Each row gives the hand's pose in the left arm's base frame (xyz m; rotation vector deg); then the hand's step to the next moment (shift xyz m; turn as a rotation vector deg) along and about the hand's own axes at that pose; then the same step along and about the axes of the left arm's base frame.
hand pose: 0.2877 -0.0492 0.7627 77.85 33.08 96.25
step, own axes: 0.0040 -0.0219 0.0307 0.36 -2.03 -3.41
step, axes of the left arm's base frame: 0.0362 0.0095 -0.0061 -2.53 1.90 -2.42
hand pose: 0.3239 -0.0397 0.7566 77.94 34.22 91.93
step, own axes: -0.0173 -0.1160 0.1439 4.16 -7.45 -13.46
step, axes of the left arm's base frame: 0.1735 0.0108 -0.0651 -10.09 9.61 -7.73
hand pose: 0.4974 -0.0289 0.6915 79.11 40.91 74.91
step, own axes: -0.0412 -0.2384 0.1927 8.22 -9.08 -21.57
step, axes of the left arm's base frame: 0.2285 -0.0290 -0.2065 -16.49 16.08 -9.22
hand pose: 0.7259 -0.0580 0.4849 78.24 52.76 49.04
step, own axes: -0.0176 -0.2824 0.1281 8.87 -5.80 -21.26
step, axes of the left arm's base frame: 0.1023 -0.0785 -0.2826 -15.85 16.65 -5.97
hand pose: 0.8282 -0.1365 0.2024 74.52 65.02 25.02
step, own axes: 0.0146 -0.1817 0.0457 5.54 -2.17 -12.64
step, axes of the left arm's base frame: -0.0139 -0.0637 -0.1763 -8.90 10.48 -2.50
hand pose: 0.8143 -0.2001 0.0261 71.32 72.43 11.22
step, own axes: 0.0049 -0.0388 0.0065 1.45 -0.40 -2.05
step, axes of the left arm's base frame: -0.0121 -0.0157 -0.0343 -1.26 2.07 -0.77
